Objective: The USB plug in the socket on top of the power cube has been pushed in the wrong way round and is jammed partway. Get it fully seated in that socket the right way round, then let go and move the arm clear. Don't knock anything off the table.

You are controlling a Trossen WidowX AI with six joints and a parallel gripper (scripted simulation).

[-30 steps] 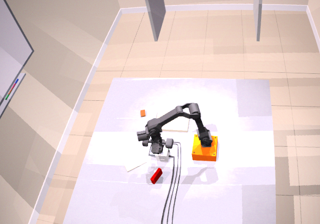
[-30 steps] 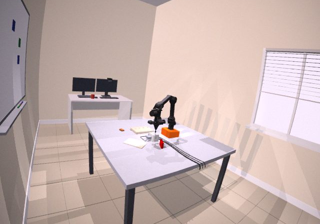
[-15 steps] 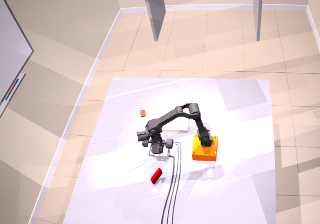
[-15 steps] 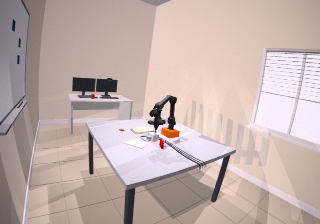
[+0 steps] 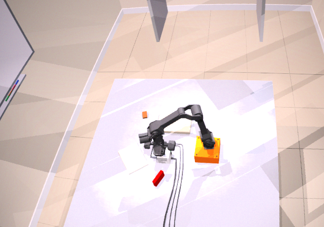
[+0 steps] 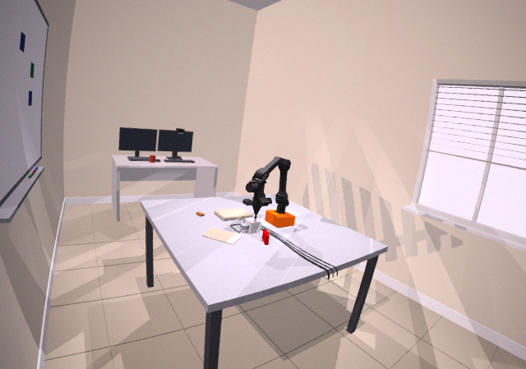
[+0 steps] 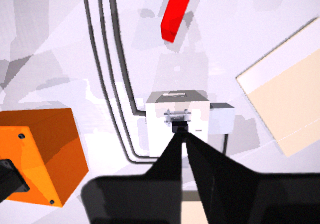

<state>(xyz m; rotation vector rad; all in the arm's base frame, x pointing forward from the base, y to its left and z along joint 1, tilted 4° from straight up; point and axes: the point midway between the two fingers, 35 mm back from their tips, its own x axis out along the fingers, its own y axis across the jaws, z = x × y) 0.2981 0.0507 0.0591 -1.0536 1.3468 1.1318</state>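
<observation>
My gripper tip is now 2 cm above the USB plug. Round my gripper tip: red block (14 cm to the left, 9 cm below, 4 cm ahead); book (29 cm to the right, 11 cm below, 7 cm behind); orange block (40 cm to the right, 16 cm ahead, 11 cm below).
</observation>
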